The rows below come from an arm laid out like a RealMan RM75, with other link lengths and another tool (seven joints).
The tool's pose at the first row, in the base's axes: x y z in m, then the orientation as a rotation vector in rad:
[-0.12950 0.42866 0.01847 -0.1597 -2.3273 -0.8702]
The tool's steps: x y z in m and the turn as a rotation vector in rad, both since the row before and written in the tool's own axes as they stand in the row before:
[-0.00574 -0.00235 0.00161 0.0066 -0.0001 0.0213]
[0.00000 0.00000 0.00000 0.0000 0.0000 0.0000]
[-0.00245 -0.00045 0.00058 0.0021 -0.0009 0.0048]
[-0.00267 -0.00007 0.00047 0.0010 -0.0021 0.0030]
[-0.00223 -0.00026 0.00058 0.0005 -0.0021 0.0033]
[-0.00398 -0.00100 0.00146 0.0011 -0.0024 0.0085]
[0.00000 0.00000 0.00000 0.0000 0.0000 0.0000]
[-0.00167 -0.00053 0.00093 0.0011 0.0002 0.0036]
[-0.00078 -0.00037 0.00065 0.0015 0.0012 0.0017]
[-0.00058 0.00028 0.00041 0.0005 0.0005 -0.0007]
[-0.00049 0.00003 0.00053 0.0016 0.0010 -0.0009]
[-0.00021 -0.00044 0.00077 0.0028 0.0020 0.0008]
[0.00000 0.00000 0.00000 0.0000 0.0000 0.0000]
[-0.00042 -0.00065 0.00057 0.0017 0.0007 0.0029]
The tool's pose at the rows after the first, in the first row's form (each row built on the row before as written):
[-0.12658 0.42845 0.01277 -0.1814 -2.3242 -0.8520]
[-0.12658 0.42845 0.01277 -0.1814 -2.3242 -0.8520]
[-0.12512 0.42867 0.01068 -0.1864 -2.3245 -0.8472]
[-0.12331 0.42913 0.00871 -0.1904 -2.3260 -0.8447]
[-0.12197 0.42946 0.00685 -0.1949 -2.3272 -0.8427]
[-0.11997 0.42988 0.00300 -0.2053 -2.3274 -0.8374]
[-0.11997 0.42988 0.00300 -0.2053 -2.3274 -0.8374]
[-0.11934 0.43015 0.00114 -0.2089 -2.3266 -0.8343]
[-0.11920 0.43031 0.00008 -0.2096 -2.3256 -0.8316]
[-0.11887 0.43082 -0.00038 -0.2084 -2.3255 -0.8313]
[-0.11876 0.43120 -0.00098 -0.2062 -2.3254 -0.8298]
[-0.11916 0.43134 -0.00179 -0.2050 -2.3243 -0.8260]
[-0.11916 0.43134 -0.00179 -0.2050 -2.3243 -0.8260]
[-0.11936 0.43120 -0.00272 -0.2073 -2.3235 -0.8225]

